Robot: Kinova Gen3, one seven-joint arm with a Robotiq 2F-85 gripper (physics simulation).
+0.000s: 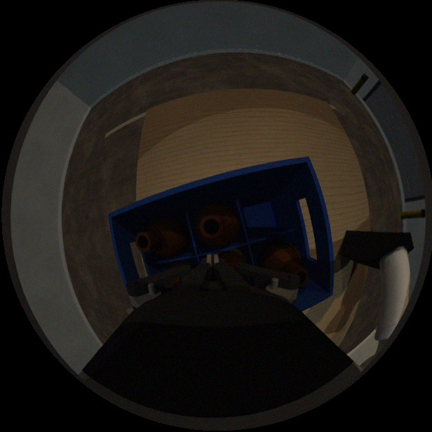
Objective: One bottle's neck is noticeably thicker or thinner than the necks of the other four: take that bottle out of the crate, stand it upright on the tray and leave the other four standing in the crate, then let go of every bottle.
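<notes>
The blue crate (pixel 321 215) lies below and ahead of my gripper, with brown bottles in its compartments. One bottle (pixel 170 237) stands at the back left, another bottle (pixel 222 225) at the back middle, and a third bottle (pixel 280 256) at the right of the front row. A bottle (pixel 235 258) at the front middle and a bottle (pixel 181 267) at the front left are mostly hidden by the fingers. My gripper (pixel 212 260) is shut with nothing between its fingertips, which appear over the front middle compartment. The back middle mouth looks wider than the back left one. I cannot make out the tray.
The back right compartment holds no bottle. The crate's dividers and raised walls, with handle slots at both ends, surround the bottles. The wooden table top (pixel 225 135) extends behind the crate. A white and black arm-like object (pixel 395 290) stands to the right.
</notes>
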